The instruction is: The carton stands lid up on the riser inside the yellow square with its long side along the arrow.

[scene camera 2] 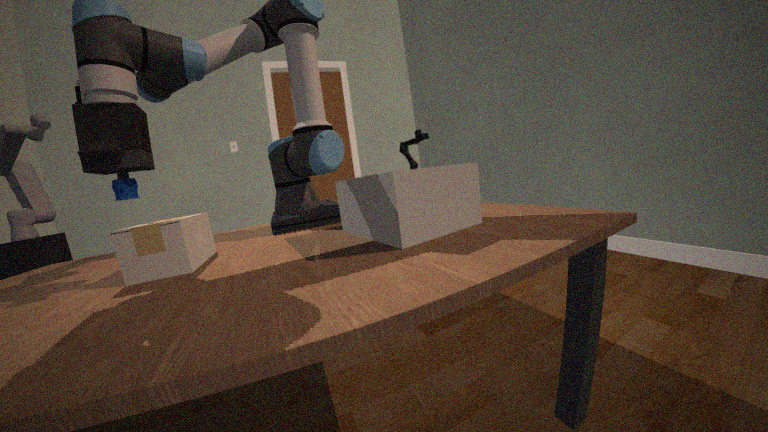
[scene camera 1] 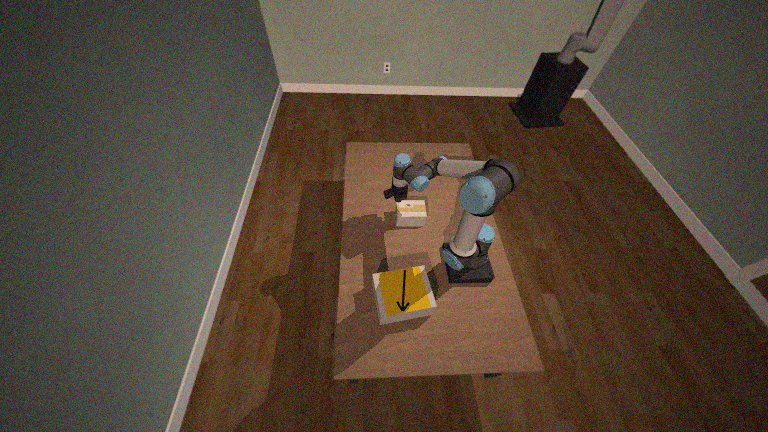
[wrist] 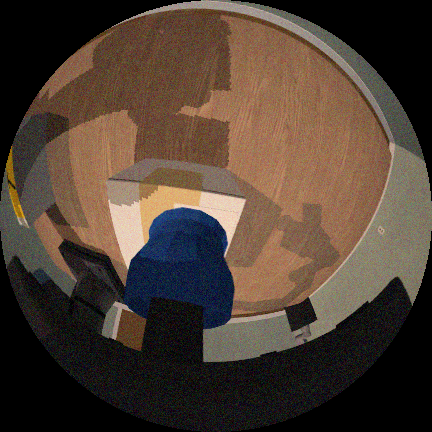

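Observation:
The white carton stands on the wooden table, apart from the riser. Its upper face has a tan tape stripe, which runs crosswise to the arrow in scene camera 1 and folds down one end. My gripper, a blue suction cup, is open. It hangs above the carton with a visible gap in scene camera 2 and hides part of the top in the wrist view. The grey riser bears the yellow square with a black arrow pointing toward the bottom of scene camera 1.
The table carries my arm's dark base to the right of the riser in scene camera 1. Another arm on a black pedestal stands on the floor beyond the table.

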